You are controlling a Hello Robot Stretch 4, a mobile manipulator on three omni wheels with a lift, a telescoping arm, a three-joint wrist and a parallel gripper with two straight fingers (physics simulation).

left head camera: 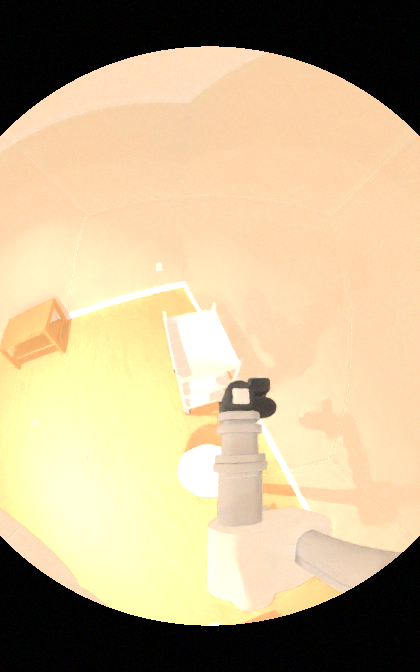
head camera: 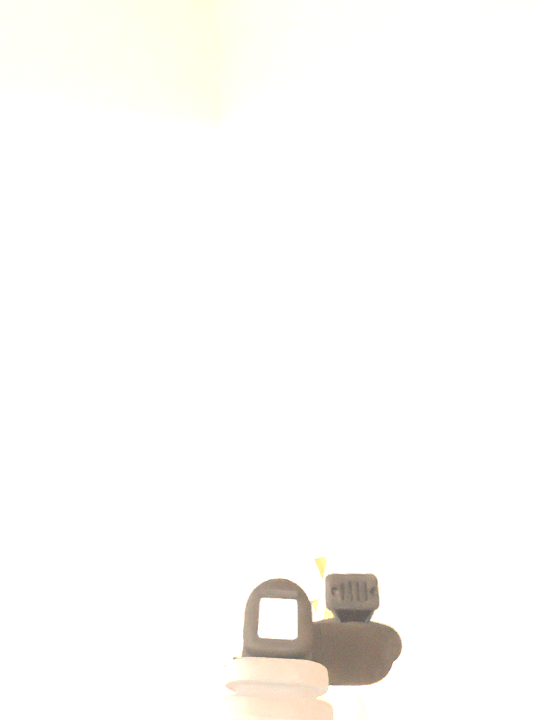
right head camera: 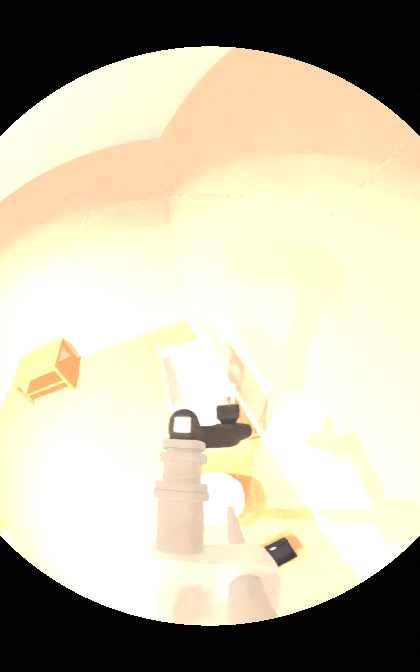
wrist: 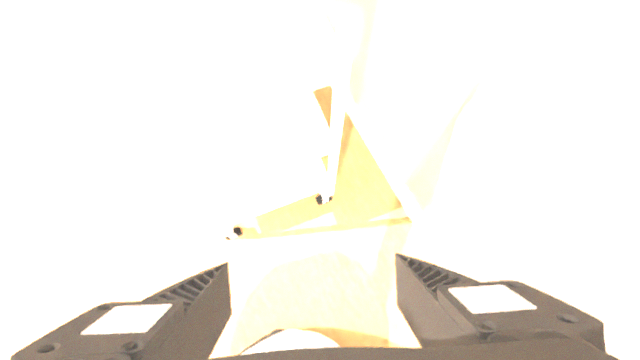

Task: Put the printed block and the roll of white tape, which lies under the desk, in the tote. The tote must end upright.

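Pixels of known places: gripper, fingertip midpoint: (wrist: 313, 283); robot's base at its link origin: (right head camera: 215, 497).
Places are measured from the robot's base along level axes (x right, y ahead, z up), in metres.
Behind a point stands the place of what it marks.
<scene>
The views are badly washed out by glare. My gripper (wrist: 313, 280) @[z 0.888, x 0.086, y 0.302 m] is open, its two dark fingers wide apart at the bottom of the wrist view. Between them lies a pale rounded, arch-like shape (wrist: 308, 298); I cannot tell whether it is the roll of white tape. Ahead of the fingers stands the white desk (left head camera: 202, 340) (right head camera: 192, 367) @[z 0.635, x -0.100, y 0.789 m], with its legs and yellow patches of floor (wrist: 359, 184) @[z -0.027, x 0.234, y 0.631 m] showing in the wrist view. The dark tote (right head camera: 283, 550) @[z -0.025, x 0.495, y -0.559 m] stands on the floor behind and to the right of my base. The printed block is not in view.
An orange side table (left head camera: 37, 332) (right head camera: 50, 372) @[z 0.124, x -2.229, y 1.066 m] stands far off at the left by the wall. A white skirting line (left head camera: 280, 460) marks the wall close on the right of the desk. My mast and dark wrist (left head camera: 247, 395) (right head camera: 210, 430) @[z 1.127, x 0.046, y 0.225 m] (head camera: 322, 626) @[z 1.121, x 0.045, y 0.237 m] reach toward the desk.
</scene>
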